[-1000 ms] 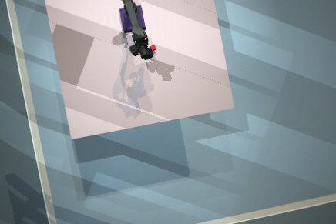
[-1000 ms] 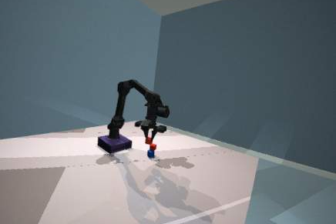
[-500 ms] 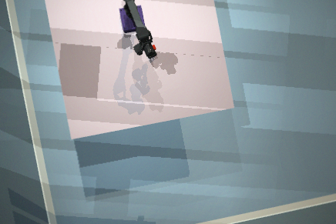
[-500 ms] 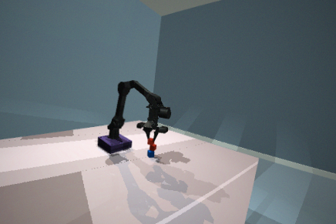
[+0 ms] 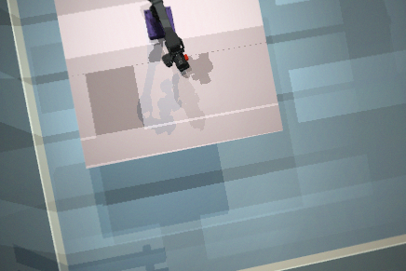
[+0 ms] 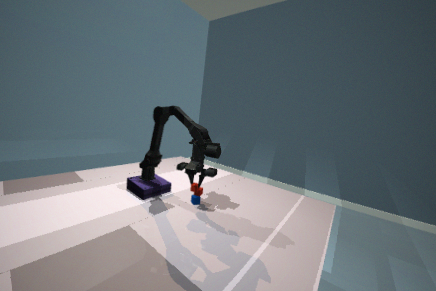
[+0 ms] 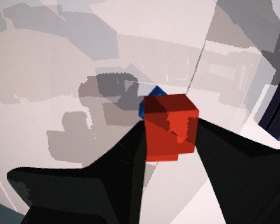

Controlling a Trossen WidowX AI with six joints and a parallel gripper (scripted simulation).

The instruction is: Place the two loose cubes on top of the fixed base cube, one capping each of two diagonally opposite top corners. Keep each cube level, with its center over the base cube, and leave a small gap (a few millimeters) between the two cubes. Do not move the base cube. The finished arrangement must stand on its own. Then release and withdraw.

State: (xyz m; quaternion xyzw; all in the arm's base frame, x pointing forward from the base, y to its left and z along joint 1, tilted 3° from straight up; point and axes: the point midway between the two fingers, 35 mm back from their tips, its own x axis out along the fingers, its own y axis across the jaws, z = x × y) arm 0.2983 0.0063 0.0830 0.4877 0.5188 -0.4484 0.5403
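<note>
My gripper tip is now 20 mm to the right of the blue cube and 70 mm above it. Round my gripper tip: red cube: right at my gripper tip.
</note>
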